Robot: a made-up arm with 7 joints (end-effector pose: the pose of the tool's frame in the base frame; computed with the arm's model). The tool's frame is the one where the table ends. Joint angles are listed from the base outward.
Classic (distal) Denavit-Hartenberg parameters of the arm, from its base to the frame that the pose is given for. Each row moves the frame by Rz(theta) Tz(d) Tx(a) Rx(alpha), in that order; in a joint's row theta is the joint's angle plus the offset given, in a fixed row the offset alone. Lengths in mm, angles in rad.
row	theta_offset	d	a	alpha
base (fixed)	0.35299	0	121.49	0
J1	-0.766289	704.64	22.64	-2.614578
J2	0	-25.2	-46.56	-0.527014
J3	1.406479	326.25	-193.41	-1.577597
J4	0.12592	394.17	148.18	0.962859
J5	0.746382	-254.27	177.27	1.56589
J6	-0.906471	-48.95	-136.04	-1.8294
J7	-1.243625	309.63	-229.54	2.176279
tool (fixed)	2.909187	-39.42	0	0
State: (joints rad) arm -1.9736 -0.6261 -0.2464 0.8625 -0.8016 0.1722 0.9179
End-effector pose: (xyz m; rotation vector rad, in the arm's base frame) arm -0.0101 0.7166 0.4484 1.3918 1.7444 -1.1947
Working (the frame after each row of the table, in the pose's form):
after base (fixed): 0.1140 0.0420 0.0000 0.0000 0.0000 0.3530
after J1: 0.0975 0.0265 0.7046 -1.0541 2.6595 -0.7175
after J2: 0.1002 0.0787 0.7127 1.7238 -2.2669 0.1645
after J3: 0.2370 0.0153 0.3647 -0.0426 -2.3026 -1.7907
after J4: 0.1151 0.4161 0.4075 -0.3868 -1.9882 -0.2691
after J5: 0.2511 0.3435 0.6764 0.6573 -1.6714 1.2242
after J6: 0.2363 0.4116 0.5498 -0.4008 -1.2281 -0.5329
after J7: -0.0131 0.6809 0.4321 1.4892 -1.5020 0.8820

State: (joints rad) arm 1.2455 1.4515 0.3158 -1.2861 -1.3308 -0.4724 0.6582
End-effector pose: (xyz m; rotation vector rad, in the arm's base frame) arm -0.7806 0.2646 0.2270 0.7654 1.7181 1.6403
Working (the frame after each row of the table, in the pose's form):
after base (fixed): 0.1140 0.0420 0.0000 0.0000 0.0000 0.3530
after J1: 0.1292 0.0587 0.7046 -2.4191 -1.0690 0.2884
after J2: 0.1053 0.0730 0.7497 2.6541 -0.6443 -0.8847
after J3: -0.0137 0.1877 0.4083 0.1792 -1.2497 -1.5856
after J4: -0.3814 0.3695 0.5039 -1.0281 2.2059 1.6794
after J5: -0.3660 0.0672 0.4371 -0.4931 1.8759 -0.1562
after J6: -0.4387 0.1921 0.4315 1.9163 -1.6484 -0.3519
after J7: -0.7500 0.2894 0.2262 -1.3932 0.8263 -0.5508

